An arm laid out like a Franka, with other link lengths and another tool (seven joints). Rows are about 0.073 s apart.
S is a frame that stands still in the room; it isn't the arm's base.
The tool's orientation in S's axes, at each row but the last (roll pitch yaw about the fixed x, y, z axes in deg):
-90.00 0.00 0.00
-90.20 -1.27 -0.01
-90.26 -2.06 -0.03
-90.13 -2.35 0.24
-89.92 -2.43 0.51
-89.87 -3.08 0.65
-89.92 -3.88 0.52
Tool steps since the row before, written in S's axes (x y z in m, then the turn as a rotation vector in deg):
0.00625 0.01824 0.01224 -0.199 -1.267 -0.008
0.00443 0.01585 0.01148 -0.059 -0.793 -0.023
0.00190 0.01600 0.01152 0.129 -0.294 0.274
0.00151 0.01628 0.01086 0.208 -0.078 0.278
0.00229 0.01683 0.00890 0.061 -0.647 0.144
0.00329 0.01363 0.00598 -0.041 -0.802 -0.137
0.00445 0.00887 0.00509 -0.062 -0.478 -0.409
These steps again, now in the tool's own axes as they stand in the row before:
0.00625 -0.01224 0.01824 -0.199 0.008 -1.267
0.00468 -0.01143 0.01581 -0.059 0.024 -0.793
0.00230 -0.01152 0.01595 0.139 -0.268 -0.295
0.00202 -0.01082 0.01625 0.219 -0.269 -0.079
0.00281 -0.00877 0.01682 0.061 -0.142 -0.647
0.00376 -0.00576 0.01360 -0.057 0.132 -0.802
0.00486 -0.00476 0.00884 -0.094 0.403 -0.478

